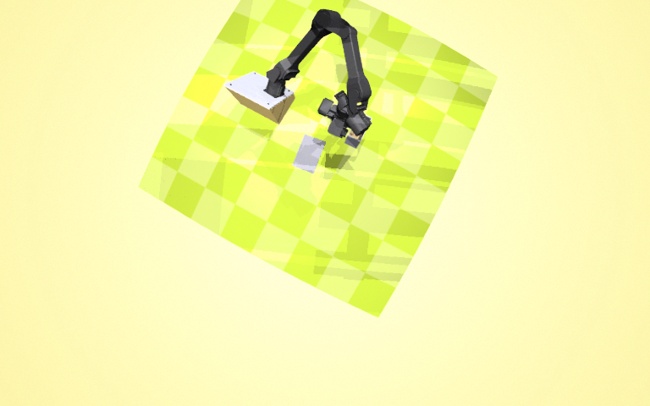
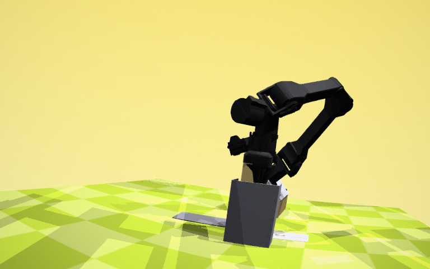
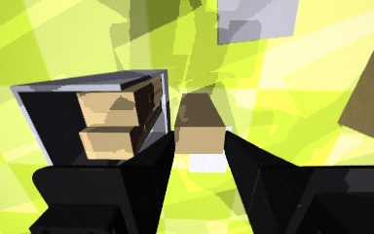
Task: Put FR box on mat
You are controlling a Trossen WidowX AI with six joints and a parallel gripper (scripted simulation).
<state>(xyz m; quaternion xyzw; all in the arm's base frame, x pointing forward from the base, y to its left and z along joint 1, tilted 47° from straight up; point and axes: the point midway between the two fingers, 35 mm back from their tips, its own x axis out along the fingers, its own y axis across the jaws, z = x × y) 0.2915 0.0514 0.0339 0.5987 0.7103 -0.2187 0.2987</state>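
Now: gripper tip 17 cm to the left of the grey mat, 11 cm above it and 5 cm past it. Also, from my gripper tip: thin white slab: 11 cm below, 9 cm to the left, 4 cm behind.
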